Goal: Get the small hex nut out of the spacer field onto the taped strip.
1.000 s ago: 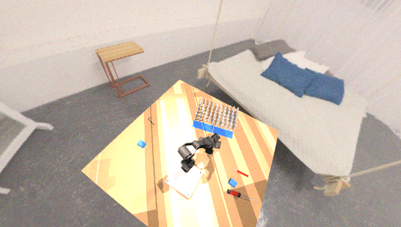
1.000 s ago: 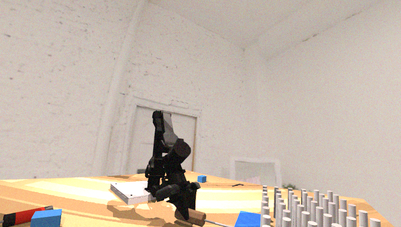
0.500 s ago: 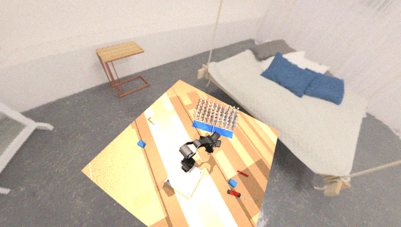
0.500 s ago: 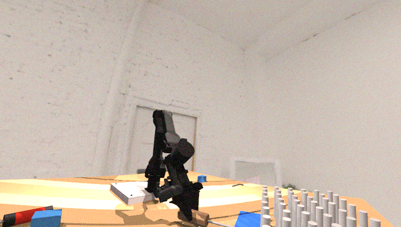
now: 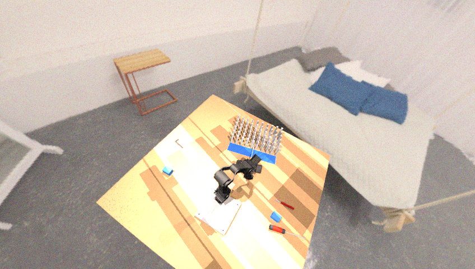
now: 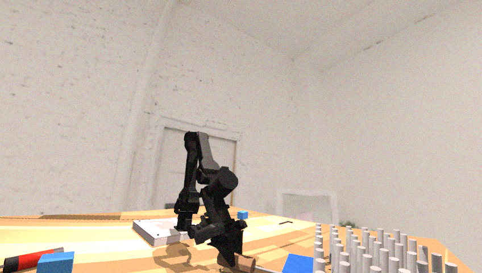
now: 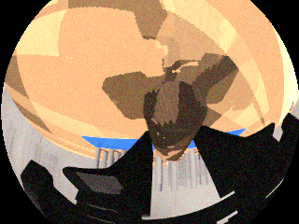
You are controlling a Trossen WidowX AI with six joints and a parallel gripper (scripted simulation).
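Now: the blue taped strip 12 cm ahead of my gripper tip, 6 cm to the left of it and 3 cm below it. Round my gripper tip: wooden-handled tool: 9 cm ahead, 5 cm to the left.
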